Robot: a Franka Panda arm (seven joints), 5 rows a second.
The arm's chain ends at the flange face. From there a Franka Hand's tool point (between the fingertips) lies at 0.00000 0.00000 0.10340 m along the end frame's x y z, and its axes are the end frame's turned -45 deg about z.
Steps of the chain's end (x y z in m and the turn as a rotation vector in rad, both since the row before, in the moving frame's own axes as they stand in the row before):
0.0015 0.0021 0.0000 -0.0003 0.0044 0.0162
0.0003 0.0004 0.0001 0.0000 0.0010 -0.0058
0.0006 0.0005 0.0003 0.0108 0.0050 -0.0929
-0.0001 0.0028 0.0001 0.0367 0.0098 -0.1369
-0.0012 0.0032 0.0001 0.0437 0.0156 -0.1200
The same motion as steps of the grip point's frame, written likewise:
-0.0001 0.0029 0.0000 -0.0033 0.0029 0.0162
0.0000 0.0006 0.0001 -0.0007 0.0007 -0.0058
0.0012 0.0003 0.0003 0.0041 0.0112 -0.0929
0.0012 -0.0003 0.0000 0.0190 0.0329 -0.1369
0.0011 -0.0009 0.0000 0.0199 0.0419 -0.1200

